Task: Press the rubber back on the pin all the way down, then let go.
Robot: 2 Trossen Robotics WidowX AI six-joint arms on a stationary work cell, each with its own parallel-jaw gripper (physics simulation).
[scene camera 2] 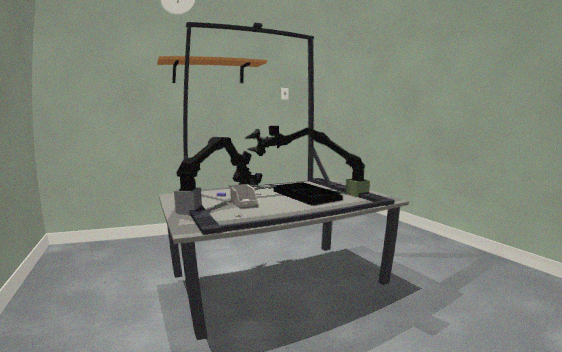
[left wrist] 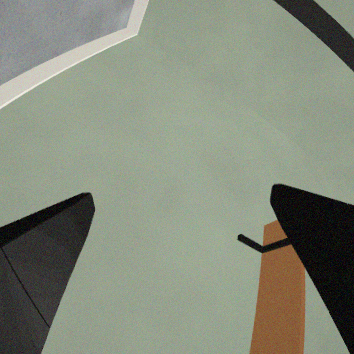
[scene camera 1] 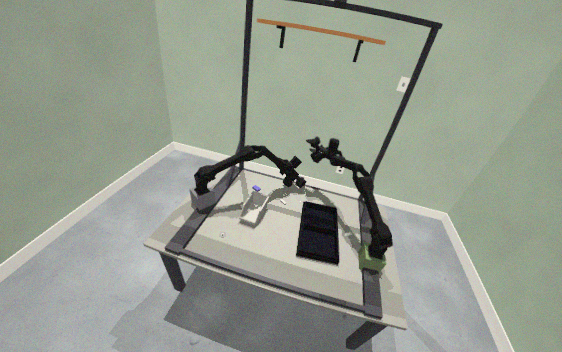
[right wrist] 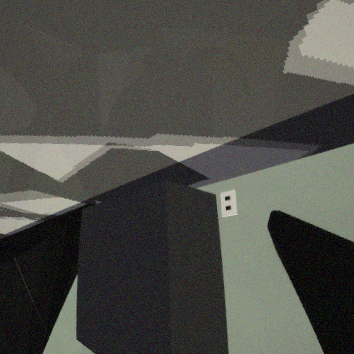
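Pixels of known places: left gripper, between the fingertips: (scene camera 2: pixel 246 143) (left wrist: pixel 182 197) (scene camera 1: pixel 307 144); left arm's base, origin of its link: (scene camera 2: pixel 358 179) (scene camera 1: pixel 375 252); right arm's base, origin of its link: (scene camera 2: pixel 187 189) (scene camera 1: pixel 202 190).
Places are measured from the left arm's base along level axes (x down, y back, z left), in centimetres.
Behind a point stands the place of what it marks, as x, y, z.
The rubber back and the pin cannot be made out for certain. A small white piece (scene camera 1: pixel 283 201) @[7.8, -51.3, -26.5] lies near the table's middle, and a tiny round piece (scene camera 1: pixel 222 235) @[8.4, -74.3, 9.3] lies nearer the front left. My right gripper (scene camera 1: pixel 295 184) @[8.1, -44.7, -52.0] (scene camera 2: pixel 249 181) @[8.1, -44.7, -52.0] (right wrist: pixel 185 215) @[8.1, -44.7, -52.0] is open, low over the back of the table. A dark block (right wrist: pixel 150 260) @[5.9, -47.2, -47.8] stands very close in the right wrist view, between the fingers' lines and covering the left-hand fingertip. Any contact is unclear. My left gripper (scene camera 1: pixel 310 149) @[-17.9, -45.9, -57.7] (scene camera 2: pixel 248 143) @[-17.9, -45.9, -57.7] (left wrist: pixel 182 197) @[-17.9, -45.9, -57.7] is open and empty, high above the table's back and facing the wall.
A pale grey holder (scene camera 1: pixel 254 214) @[8.1, -64.2, -10.1] (scene camera 2: pixel 244 200) @[8.4, -63.0, -15.1] stands left of the middle, with a blue-purple piece (scene camera 1: pixel 256 188) @[7.5, -70.5, -31.2] (scene camera 2: pixel 221 194) @[7.8, -71.0, -30.8] behind it. A black two-part tray (scene camera 1: pixel 318 229) @[6.9, -27.8, -11.2] (scene camera 2: pixel 310 193) @[7.5, -25.3, -11.3] lies to the right. A dark frame (scene camera 1: pixel 245 80) @[-53.3, -87.2, -46.5] (scene camera 2: pixel 311 90) @[-54.5, -3.2, -46.4] rises at the table's back.
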